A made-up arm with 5 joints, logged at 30 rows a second.
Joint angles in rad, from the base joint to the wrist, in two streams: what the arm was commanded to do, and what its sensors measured. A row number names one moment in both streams.
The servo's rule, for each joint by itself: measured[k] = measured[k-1] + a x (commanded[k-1-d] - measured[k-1]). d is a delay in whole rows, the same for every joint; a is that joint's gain. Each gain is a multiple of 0.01, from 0.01 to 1. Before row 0 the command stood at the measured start. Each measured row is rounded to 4 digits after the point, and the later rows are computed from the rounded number. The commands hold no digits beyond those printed.
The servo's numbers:
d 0
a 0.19 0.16 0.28 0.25 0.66
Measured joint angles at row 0:
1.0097 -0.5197 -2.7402 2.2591 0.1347
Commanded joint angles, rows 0 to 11:
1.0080 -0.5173 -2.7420 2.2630 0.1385
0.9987 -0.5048 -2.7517 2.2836 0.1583
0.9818 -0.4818 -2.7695 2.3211 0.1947
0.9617 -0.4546 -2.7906 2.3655 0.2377
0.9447 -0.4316 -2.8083 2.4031 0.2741
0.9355 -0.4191 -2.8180 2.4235 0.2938
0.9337 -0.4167 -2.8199 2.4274 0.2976
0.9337 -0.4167 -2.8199 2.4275 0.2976
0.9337 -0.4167 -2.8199 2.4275 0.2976
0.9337 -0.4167 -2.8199 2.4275 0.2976
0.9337 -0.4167 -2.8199 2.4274 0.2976
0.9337 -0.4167 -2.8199 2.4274 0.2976
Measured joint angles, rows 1 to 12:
1.0094 -0.5193 -2.7407 2.2601 0.1372
1.0074 -0.5170 -2.7438 2.2660 0.1511
1.0025 -0.5114 -2.7510 2.2798 0.1799
0.9947 -0.5023 -2.7621 2.3012 0.2180
0.9852 -0.4910 -2.7750 2.3267 0.2550
0.9758 -0.4795 -2.7870 2.3509 0.2806
0.9678 -0.4695 -2.7962 2.3700 0.2918
0.9613 -0.4611 -2.8028 2.3844 0.2956
0.9561 -0.4540 -2.8076 2.3952 0.2969
0.9518 -0.4480 -2.8110 2.4033 0.2974
0.9484 -0.4430 -2.8135 2.4093 0.2975
0.9456 -0.4388 -2.8153 2.4138 0.2976

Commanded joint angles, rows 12 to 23:
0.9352 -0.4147 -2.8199 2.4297 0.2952
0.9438 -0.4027 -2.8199 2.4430 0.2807
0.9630 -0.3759 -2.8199 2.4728 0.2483
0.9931 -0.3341 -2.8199 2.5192 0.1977
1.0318 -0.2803 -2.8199 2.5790 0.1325
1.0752 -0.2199 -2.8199 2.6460 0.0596
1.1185 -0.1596 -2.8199 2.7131 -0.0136
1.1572 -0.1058 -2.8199 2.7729 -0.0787
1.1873 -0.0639 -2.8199 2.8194 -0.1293
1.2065 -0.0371 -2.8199 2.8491 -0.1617
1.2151 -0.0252 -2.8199 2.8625 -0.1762
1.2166 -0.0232 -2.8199 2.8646 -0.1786
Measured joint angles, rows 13 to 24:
0.9436 -0.4349 -2.8166 2.4178 0.2960
0.9436 -0.4297 -2.8175 2.4241 0.2859
0.9473 -0.4211 -2.8182 2.4363 0.2611
0.9560 -0.4072 -2.8187 2.4570 0.2193
0.9704 -0.3869 -2.8190 2.4875 0.1620
0.9903 -0.3602 -2.8193 2.5271 0.0944
1.0147 -0.3281 -2.8195 2.5736 0.0231
1.0418 -0.2925 -2.8196 2.6234 -0.0441
1.0694 -0.2559 -2.8197 2.6724 -0.1003
1.0954 -0.2209 -2.8198 2.7166 -0.1408
1.1181 -0.1896 -2.8198 2.7531 -0.1642
1.1368 -0.1630 -2.8198 2.7810 -0.1737

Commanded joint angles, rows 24 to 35:
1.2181 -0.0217 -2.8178 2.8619 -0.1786
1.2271 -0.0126 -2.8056 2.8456 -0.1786
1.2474 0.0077 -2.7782 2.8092 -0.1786
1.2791 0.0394 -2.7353 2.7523 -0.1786
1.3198 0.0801 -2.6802 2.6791 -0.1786
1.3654 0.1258 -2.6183 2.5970 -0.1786
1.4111 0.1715 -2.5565 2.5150 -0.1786
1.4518 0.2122 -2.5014 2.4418 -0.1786
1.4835 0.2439 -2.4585 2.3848 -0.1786
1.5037 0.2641 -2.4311 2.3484 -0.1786
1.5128 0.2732 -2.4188 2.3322 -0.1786
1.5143 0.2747 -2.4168 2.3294 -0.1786
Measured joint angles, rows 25 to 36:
1.1522 -0.1404 -2.8192 2.8012 -0.1769
1.1664 -0.1200 -2.8154 2.8123 -0.1780
1.1818 -0.0996 -2.8050 2.8115 -0.1784
1.2003 -0.0774 -2.7855 2.7967 -0.1785
1.2230 -0.0522 -2.7560 2.7673 -0.1786
1.2501 -0.0237 -2.7174 2.7247 -0.1786
1.2807 0.0075 -2.6723 2.6723 -0.1786
1.3132 0.0403 -2.6244 2.6147 -0.1786
1.3456 0.0729 -2.5779 2.5572 -0.1786
1.3756 0.1035 -2.5368 2.5050 -0.1786
1.4017 0.1307 -2.5038 2.4618 -0.1786
1.4231 0.1537 -2.4794 2.4287 -0.1786

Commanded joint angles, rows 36 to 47:
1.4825 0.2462 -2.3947 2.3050 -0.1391
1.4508 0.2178 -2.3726 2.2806 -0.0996
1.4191 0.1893 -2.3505 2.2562 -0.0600
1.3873 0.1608 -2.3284 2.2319 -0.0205
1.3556 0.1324 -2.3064 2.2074 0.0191
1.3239 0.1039 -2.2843 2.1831 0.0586
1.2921 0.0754 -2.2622 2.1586 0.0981
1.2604 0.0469 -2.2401 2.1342 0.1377
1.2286 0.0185 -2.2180 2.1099 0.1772
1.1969 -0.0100 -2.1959 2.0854 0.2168
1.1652 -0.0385 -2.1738 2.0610 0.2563
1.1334 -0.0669 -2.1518 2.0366 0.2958
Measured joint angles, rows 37 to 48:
1.4344 0.1685 -2.4557 2.3978 -0.1525
1.4375 0.1764 -2.4324 2.3685 -0.1176
1.4340 0.1785 -2.4095 2.3404 -0.0796
1.4251 0.1757 -2.3868 2.3133 -0.0406
1.4119 0.1688 -2.3643 2.2868 -0.0012
1.3952 0.1584 -2.3419 2.2609 0.0383
1.3756 0.1451 -2.3196 2.2353 0.0778
1.3537 0.1294 -2.2973 2.2100 0.1173
1.3299 0.1117 -2.2751 2.1850 0.1568
1.3046 0.0922 -2.2529 2.1601 0.1964
1.2781 0.0713 -2.2308 2.1353 0.2359
1.2506 0.0492 -2.2087 2.1106 0.2754

